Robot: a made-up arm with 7 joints.
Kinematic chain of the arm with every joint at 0, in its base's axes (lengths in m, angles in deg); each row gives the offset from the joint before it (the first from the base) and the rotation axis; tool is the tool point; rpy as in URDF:
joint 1: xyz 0 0 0 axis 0.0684 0.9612 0.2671
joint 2: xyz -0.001 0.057 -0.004 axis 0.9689 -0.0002 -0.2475
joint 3: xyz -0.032 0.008 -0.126 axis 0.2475 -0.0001 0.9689
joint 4: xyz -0.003 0 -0.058 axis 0.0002 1 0
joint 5: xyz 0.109 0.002 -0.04 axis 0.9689 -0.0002 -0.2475
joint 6: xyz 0.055 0 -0.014 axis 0.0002 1 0
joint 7: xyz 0.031 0 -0.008 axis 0.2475 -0.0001 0.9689
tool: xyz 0 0 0 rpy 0 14.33 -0.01
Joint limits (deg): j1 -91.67..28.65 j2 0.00..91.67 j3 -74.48..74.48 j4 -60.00..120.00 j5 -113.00..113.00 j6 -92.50..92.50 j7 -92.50..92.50
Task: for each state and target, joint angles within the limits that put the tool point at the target. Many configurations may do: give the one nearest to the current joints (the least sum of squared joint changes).
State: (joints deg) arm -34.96 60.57 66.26 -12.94 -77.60 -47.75 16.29
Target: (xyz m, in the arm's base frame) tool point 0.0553 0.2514 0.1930
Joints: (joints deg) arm -36.99 82.99 61.29 -4.49 -78.67 -43.38 16.29
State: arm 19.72 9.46 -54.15 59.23 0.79 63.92 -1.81
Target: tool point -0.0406 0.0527 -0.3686
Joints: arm 2.38 10.14 -50.48 49.27 1.91 65.46 -1.81
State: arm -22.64 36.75 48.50 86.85 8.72 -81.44 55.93
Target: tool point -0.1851 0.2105 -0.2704
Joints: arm 15.03 28.44 46.81 109.41 7.59 -88.78 55.93
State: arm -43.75 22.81 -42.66 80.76 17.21 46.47 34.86
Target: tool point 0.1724 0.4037 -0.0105
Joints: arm -64.40 76.59 -44.12 85.89 21.11 50.38 34.86
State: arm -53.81 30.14 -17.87 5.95 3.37 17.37 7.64
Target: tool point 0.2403 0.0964 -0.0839
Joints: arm -26.13 40.47 -9.98 -19.99 3.74 14.90 7.64
